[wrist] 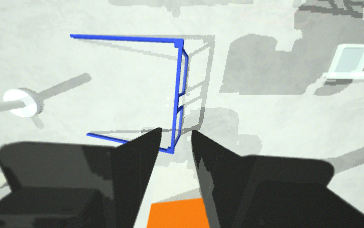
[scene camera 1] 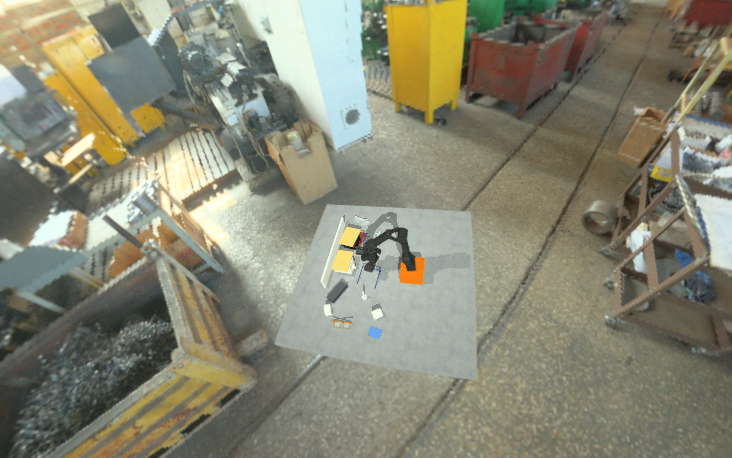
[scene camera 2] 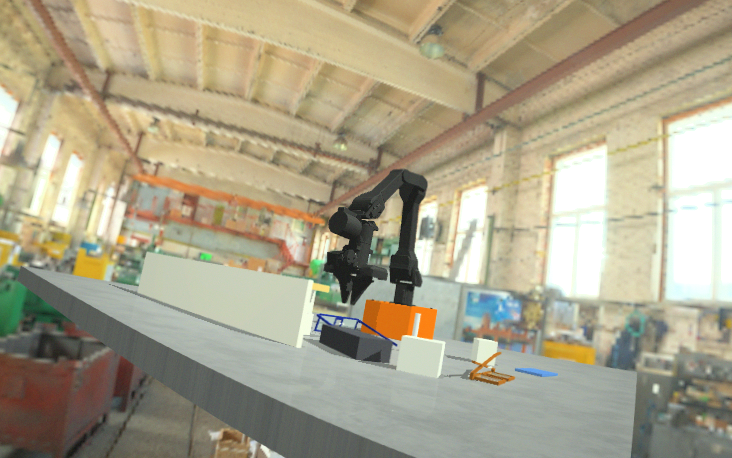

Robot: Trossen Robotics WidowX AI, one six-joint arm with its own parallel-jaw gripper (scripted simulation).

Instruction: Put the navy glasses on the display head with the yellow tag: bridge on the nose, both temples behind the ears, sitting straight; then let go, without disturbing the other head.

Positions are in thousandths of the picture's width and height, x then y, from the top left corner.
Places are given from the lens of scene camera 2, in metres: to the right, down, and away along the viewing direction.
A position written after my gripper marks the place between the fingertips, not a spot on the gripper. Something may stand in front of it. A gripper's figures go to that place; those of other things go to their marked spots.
my gripper (scene camera 2: 476, 665): -0.04, 0.19, 1.02
dark box (scene camera 2: 492, 757): -0.01, 0.18, 0.62
white block (scene camera 2: 574, 778): 0.08, 0.18, 0.57
